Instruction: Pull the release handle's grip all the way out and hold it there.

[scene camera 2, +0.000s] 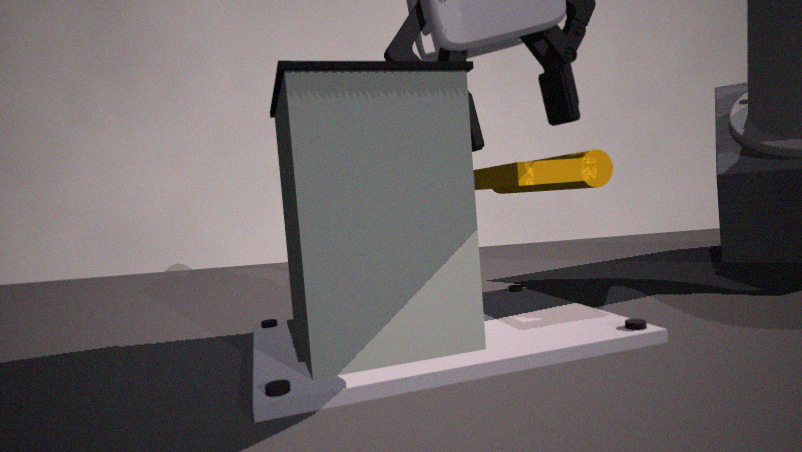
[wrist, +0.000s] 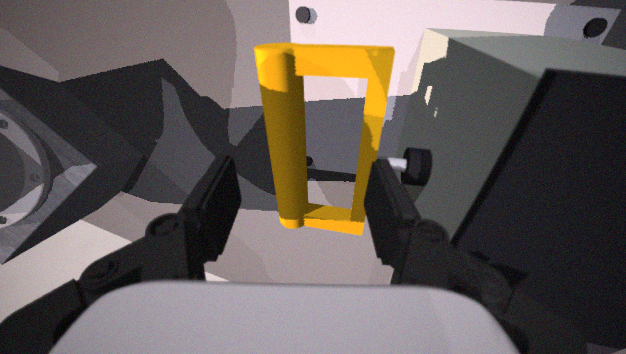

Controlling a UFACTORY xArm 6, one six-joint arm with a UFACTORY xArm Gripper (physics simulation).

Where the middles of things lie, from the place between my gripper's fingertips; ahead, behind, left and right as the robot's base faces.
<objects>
The pale base plate [scene camera 2: 524, 329] lies 13 cm below my hand, 7 cm ahead of it and 3 cm to the left of it.
</objects>
